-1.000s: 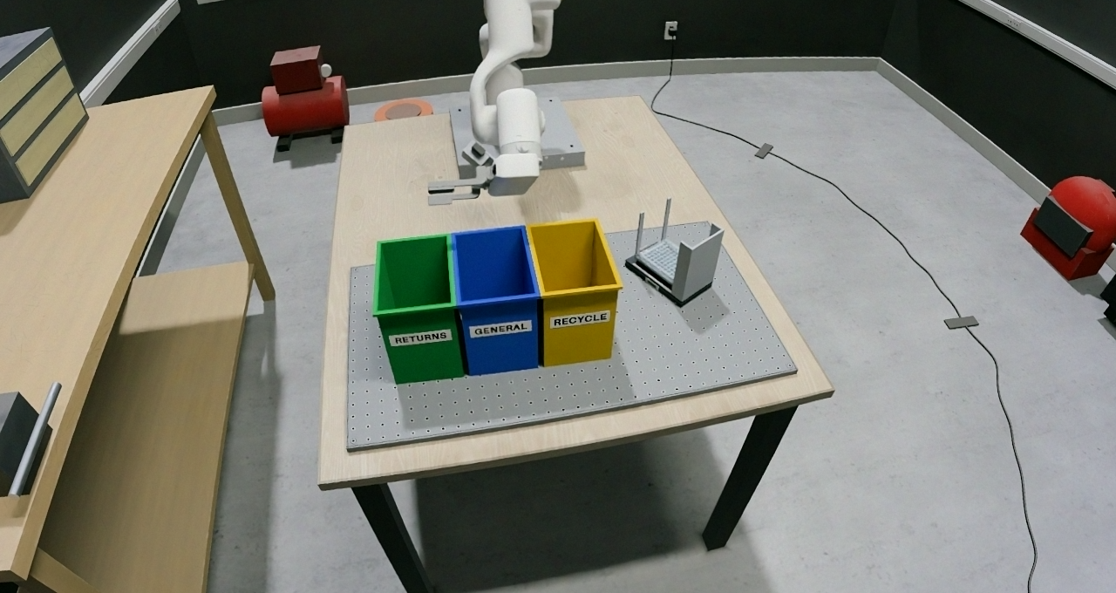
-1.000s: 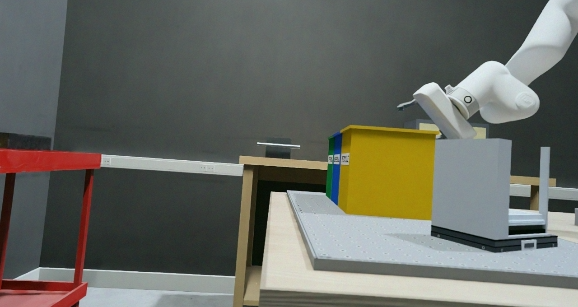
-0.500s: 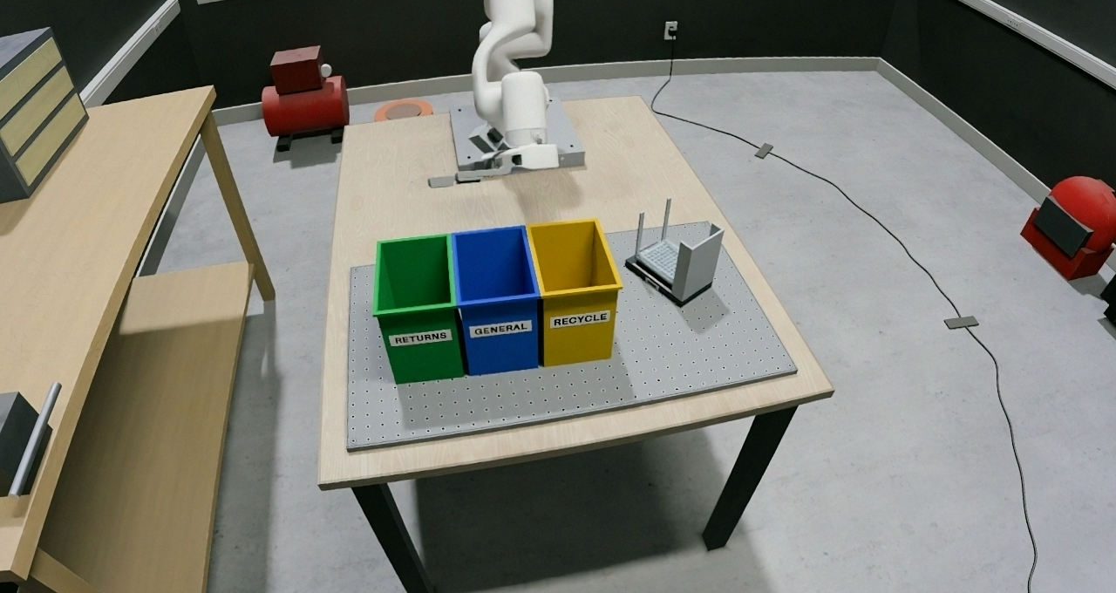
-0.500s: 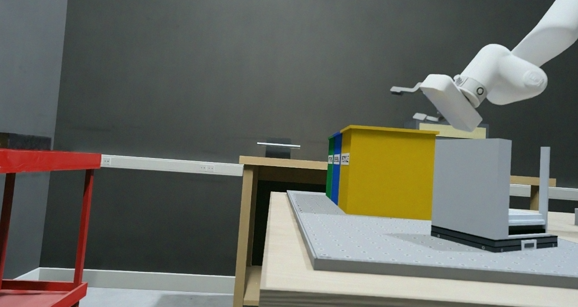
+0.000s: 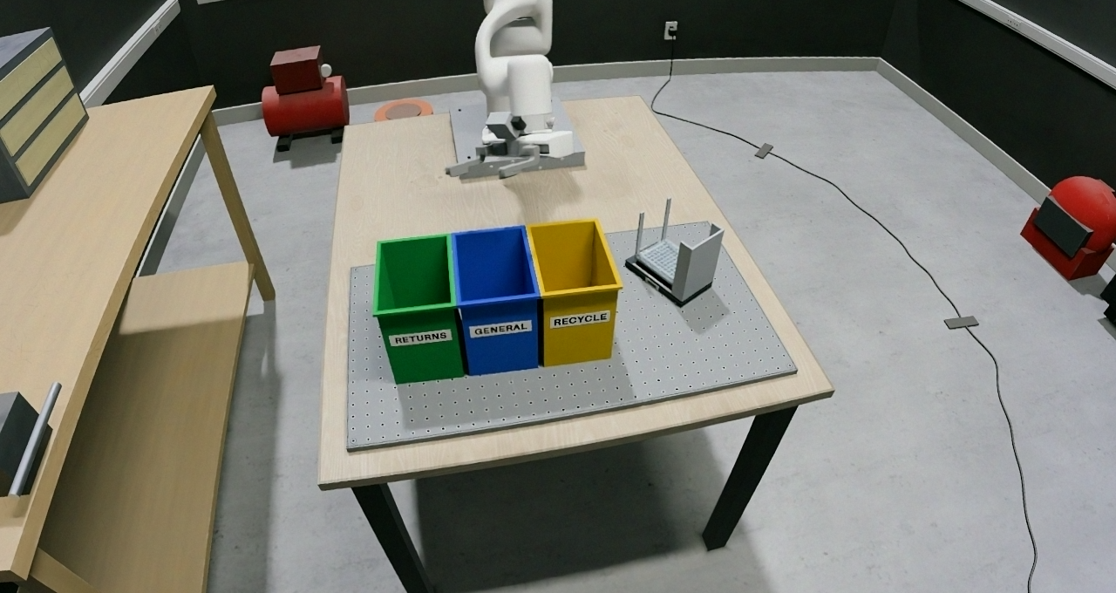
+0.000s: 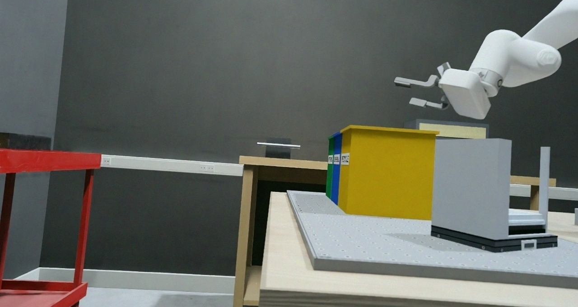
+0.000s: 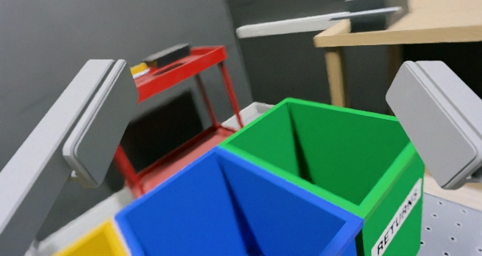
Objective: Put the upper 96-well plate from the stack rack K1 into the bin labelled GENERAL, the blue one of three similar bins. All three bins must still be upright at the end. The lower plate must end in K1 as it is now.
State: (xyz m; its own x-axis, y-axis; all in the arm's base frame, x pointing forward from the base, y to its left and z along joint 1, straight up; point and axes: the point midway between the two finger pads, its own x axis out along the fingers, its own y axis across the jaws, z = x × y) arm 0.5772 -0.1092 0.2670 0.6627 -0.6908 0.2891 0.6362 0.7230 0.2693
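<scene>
The clear 96-well plate lies 1 cm ahead of my hand, 36 cm to the left of it and 26 cm below it. Round my hand: yellow recycle bin 10 cm ahead, 13 cm to the left, 21 cm below; then green returns bin 9 cm ahead, 13 cm to the right, 21 cm below; then blue general bin 10 cm ahead, 21 cm below.
</scene>
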